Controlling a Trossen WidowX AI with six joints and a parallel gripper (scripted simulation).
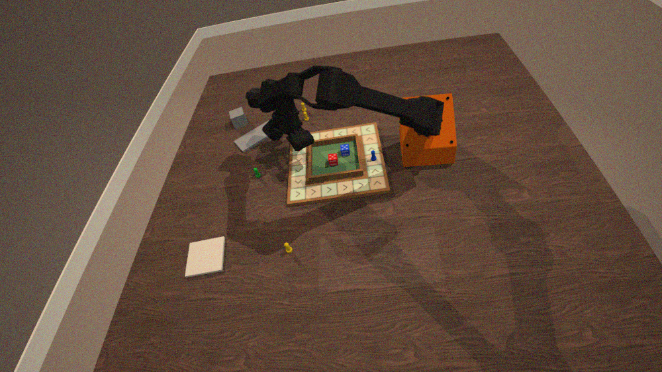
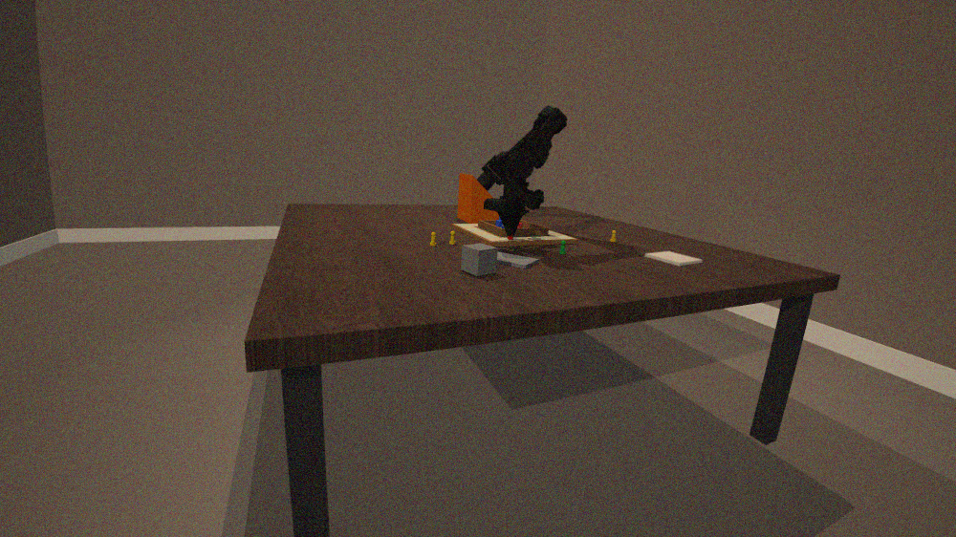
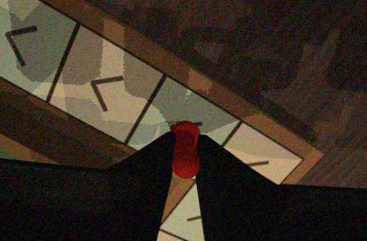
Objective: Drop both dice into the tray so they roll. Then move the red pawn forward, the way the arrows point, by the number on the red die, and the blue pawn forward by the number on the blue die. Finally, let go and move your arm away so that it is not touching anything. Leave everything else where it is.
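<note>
The blue pawn is 22 cm behind my gripper tip, 10 cm to the left of it and 1 cm above it. Also, from my gripper tip: red pawn: 1 cm above; green pawn: 13 cm ahead, 7 cm to the left, 1 cm below; green tray: 11 cm behind, 7 cm to the left, 2 cm below.
</note>
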